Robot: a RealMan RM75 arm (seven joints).
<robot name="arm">
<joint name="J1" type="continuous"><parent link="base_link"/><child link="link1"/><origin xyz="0.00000 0.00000 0.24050" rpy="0.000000 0.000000 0.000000"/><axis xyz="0 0 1"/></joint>
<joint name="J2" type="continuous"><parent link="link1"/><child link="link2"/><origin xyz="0.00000 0.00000 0.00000" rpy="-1.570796 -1.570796 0.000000"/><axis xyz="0 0 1"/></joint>
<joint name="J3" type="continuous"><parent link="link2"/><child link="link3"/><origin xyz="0.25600 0.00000 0.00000" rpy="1.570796 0.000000 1.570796"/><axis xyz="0 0 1"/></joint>
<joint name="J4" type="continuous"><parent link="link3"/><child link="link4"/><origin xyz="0.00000 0.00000 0.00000" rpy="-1.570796 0.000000 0.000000"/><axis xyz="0 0 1"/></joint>
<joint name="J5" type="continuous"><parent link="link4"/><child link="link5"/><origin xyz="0.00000 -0.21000 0.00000" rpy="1.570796 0.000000 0.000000"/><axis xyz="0 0 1"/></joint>
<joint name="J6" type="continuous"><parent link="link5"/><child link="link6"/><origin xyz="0.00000 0.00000 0.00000" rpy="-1.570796 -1.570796 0.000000"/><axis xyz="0 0 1"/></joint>
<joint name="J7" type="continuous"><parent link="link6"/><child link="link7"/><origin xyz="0.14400 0.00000 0.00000" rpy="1.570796 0.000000 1.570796"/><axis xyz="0 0 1"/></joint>
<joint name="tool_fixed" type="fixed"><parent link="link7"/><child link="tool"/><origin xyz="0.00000 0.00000 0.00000" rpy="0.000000 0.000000 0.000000"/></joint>
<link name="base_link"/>
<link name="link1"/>
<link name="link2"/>
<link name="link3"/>
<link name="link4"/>
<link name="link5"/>
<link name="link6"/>
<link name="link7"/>
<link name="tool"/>
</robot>
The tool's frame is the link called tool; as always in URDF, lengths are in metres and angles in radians. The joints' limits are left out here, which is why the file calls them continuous.
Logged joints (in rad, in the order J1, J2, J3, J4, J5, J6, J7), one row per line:
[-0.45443, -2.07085, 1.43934, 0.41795, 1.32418, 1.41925, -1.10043]
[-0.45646, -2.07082, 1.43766, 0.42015, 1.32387, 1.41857, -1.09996]
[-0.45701, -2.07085, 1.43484, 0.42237, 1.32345, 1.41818, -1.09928]
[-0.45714, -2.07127, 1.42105, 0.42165, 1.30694, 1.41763, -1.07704]
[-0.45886, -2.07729, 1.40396, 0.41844, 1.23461, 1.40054, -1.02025]
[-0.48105, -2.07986, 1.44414, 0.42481, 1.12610, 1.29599, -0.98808]
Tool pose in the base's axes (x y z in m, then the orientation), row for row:
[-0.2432, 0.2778, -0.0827, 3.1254, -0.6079, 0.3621]
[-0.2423, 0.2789, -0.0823, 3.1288, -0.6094, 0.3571]
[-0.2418, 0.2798, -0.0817, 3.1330, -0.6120, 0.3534]
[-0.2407, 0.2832, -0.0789, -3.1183, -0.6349, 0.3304]
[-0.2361, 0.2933, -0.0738, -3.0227, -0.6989, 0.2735]
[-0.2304, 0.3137, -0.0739, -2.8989, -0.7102, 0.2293]
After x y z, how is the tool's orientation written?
As angles about the fixed x, y, z axes (roll, pitch, yaw), in radians.
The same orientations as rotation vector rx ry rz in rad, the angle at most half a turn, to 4 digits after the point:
[-2.8660, -0.5171, -0.9028]
[-2.8646, -0.5110, -0.9039]
[-2.8612, -0.5069, -0.9059]
[-2.8308, -0.4831, -0.9252]
[-2.7354, -0.4370, -0.9773]
[-2.6392, -0.4255, -0.9465]

